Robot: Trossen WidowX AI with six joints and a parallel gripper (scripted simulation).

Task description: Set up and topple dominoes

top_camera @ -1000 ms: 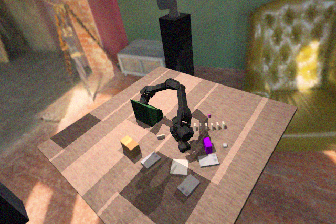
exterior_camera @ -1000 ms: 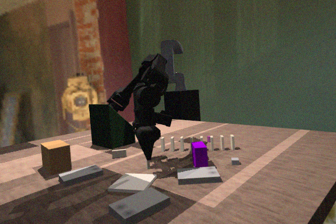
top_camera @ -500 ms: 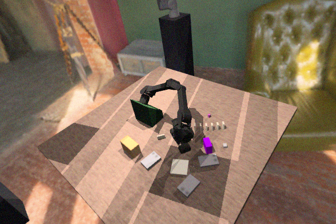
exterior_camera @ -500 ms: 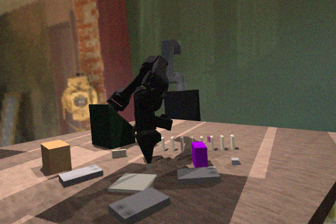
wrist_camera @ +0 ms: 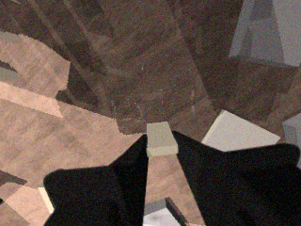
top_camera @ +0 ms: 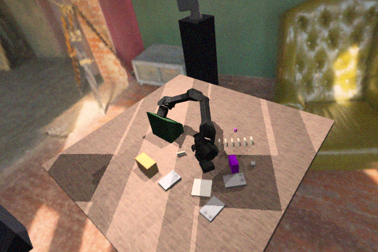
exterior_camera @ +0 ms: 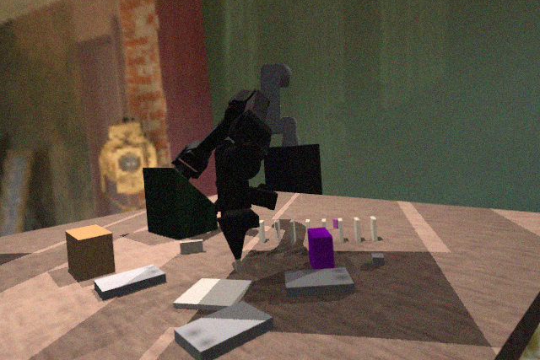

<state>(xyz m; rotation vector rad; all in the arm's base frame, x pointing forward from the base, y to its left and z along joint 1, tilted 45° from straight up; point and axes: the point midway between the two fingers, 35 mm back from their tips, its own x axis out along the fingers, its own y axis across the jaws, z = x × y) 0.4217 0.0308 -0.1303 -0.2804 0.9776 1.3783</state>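
The white slab is 7 cm ahead of my gripper tip, 9 cm to the right of it and 2 cm below it. From my gripper tip the other things lie so: purple block: 11 cm ahead, 11 cm to the left, 1 cm above; then tan box: 25 cm behind, 20 cm to the right, 1 cm above; then small grey cube: 18 cm ahead, 20 cm to the left, 2 cm below.
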